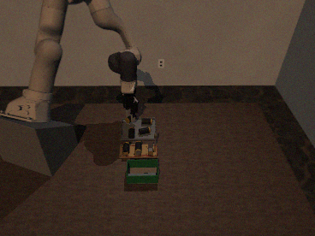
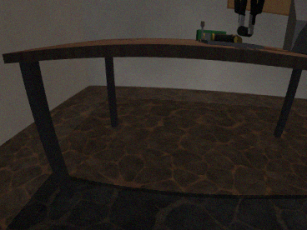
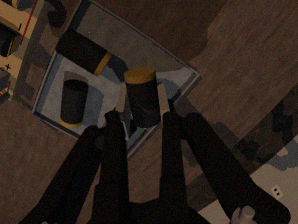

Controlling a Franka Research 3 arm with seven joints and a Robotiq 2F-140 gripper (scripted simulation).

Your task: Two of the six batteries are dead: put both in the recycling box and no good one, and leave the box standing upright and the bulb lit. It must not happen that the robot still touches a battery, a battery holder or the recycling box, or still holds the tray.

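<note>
Now: hand 170 mm to the left of the yellow bulb and 140 mm short of it. The rest, counted from my hand: grey tray: 70 mm below, 50 mm ahead, 30 mm to the right; then green recycling box: 370 mm to the right, 70 mm ahead, 60 mm below.
</note>
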